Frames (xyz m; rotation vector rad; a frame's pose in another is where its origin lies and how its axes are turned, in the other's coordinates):
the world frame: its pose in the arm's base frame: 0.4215 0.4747 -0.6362 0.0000 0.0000 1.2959
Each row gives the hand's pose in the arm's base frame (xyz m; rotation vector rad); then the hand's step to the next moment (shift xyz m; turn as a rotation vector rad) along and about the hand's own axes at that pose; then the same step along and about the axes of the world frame.
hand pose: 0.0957 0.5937 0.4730 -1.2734 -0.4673 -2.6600
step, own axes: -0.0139 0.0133 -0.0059 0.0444 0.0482 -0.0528
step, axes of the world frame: -0.0117 -0.0116 -0.0115 -0.0757 0.0341 0.0136
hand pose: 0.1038 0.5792 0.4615 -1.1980 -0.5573 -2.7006
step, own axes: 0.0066 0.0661 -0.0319 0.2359 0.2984 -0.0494
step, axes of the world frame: -0.0727 -0.0115 0.0036 -0.3080 0.0307 0.2265
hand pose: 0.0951 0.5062 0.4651 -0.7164 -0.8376 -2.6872
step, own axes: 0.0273 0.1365 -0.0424 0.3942 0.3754 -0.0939
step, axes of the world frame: -0.1295 -0.0462 0.0477 -0.4384 0.1231 0.3126
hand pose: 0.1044 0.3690 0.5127 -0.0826 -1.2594 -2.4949
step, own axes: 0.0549 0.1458 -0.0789 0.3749 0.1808 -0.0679
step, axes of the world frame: -0.1502 -0.0468 0.0758 -0.3242 0.2056 0.1746
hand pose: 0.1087 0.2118 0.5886 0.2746 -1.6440 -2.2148
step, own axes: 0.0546 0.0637 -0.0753 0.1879 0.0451 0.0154
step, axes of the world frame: -0.1034 -0.0177 0.0413 -0.1167 0.1431 0.0591
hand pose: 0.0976 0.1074 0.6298 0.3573 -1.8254 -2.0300
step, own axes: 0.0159 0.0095 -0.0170 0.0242 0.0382 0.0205
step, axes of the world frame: -0.0237 -0.0007 0.0084 -0.0028 0.0264 0.0419
